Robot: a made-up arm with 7 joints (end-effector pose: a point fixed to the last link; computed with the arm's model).
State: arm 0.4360 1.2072 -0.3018 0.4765 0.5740 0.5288 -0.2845
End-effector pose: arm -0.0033 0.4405 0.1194 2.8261 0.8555 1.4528
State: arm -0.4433 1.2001 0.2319 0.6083 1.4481 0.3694 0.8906
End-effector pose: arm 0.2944 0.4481 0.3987 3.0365 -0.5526 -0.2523
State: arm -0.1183 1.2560 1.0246 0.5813 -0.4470 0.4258 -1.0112
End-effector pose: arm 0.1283 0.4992 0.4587 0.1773 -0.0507 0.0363
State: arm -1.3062 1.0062 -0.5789 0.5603 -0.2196 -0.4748 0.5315
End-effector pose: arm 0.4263 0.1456 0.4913 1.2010 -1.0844 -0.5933
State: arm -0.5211 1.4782 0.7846 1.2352 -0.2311 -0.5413 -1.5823
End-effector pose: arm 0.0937 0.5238 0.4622 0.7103 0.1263 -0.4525
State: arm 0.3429 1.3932 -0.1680 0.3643 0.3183 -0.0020 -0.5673
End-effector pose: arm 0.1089 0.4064 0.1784 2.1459 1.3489 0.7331
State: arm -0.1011 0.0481 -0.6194 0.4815 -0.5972 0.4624 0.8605
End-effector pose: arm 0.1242 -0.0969 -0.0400 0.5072 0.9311 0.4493
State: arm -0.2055 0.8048 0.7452 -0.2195 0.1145 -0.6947 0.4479
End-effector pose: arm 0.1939 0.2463 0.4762 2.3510 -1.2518 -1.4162
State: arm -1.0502 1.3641 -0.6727 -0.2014 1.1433 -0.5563 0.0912
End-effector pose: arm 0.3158 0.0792 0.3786 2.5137 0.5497 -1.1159
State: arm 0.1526 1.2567 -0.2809 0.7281 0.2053 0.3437 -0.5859
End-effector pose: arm 0.0602 0.4782 0.1590 2.4139 1.1015 1.5605
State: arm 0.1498 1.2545 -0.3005 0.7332 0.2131 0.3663 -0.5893
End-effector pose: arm 0.0562 0.4787 0.1566 2.4725 1.0852 1.6231
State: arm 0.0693 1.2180 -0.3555 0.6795 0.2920 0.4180 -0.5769
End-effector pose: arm 0.0841 0.4553 0.1378 2.4706 1.0795 1.5320
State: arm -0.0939 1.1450 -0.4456 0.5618 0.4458 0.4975 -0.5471
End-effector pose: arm 0.1509 0.3979 0.1149 2.3384 1.0558 1.2030
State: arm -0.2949 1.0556 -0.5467 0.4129 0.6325 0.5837 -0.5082
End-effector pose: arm 0.2354 0.3124 0.1163 2.1266 0.9382 0.7428
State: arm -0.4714 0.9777 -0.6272 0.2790 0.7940 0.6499 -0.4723
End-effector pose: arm 0.3001 0.2267 0.1462 2.0024 0.7438 0.4002
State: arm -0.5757 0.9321 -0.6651 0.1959 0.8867 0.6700 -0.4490
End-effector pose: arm 0.3303 0.1723 0.1769 1.9579 0.5973 0.2168
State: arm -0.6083 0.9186 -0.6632 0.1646 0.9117 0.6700 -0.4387
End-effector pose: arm 0.3393 0.1554 0.1919 1.9373 0.5380 0.1566
